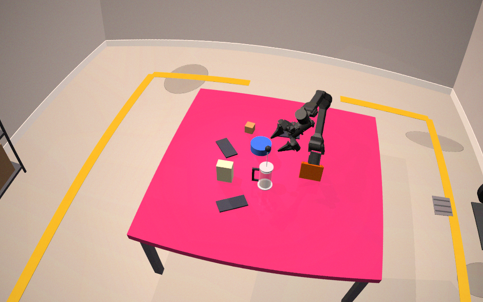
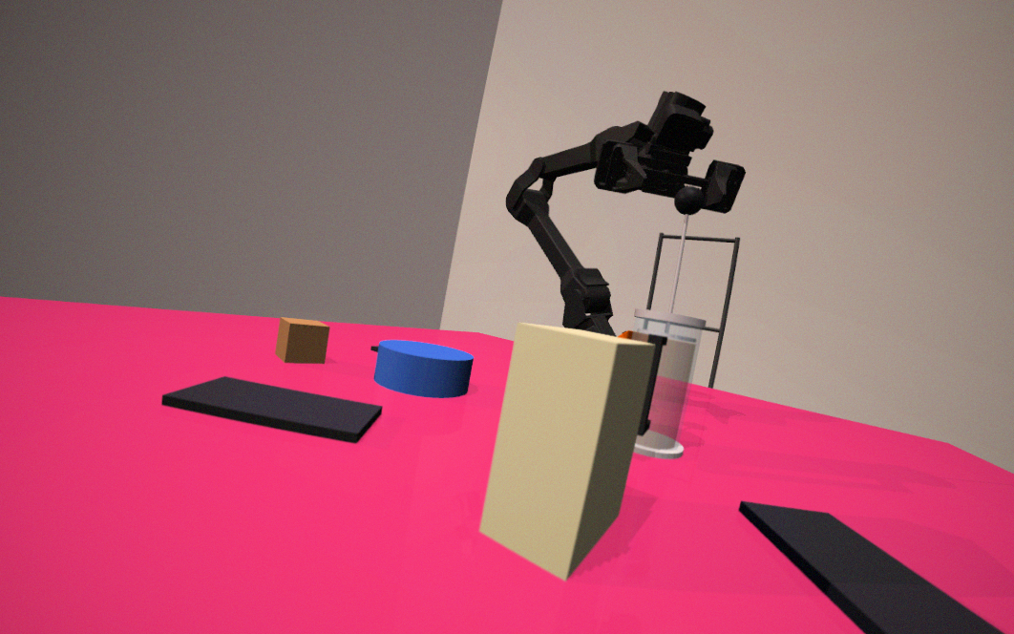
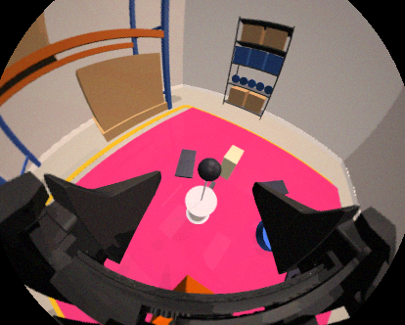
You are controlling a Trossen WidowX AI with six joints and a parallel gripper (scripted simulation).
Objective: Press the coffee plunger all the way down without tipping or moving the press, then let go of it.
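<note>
My gripper tip is 150 mm above the glass coffee press, 40 mm short of it and 10 mm to the right of it. Also, from my gripper tip: blue disc 260 mm below, 250 mm to the right, 100 mm ahead; cream box 240 mm ahead, 230 mm below, 20 mm to the left.
</note>
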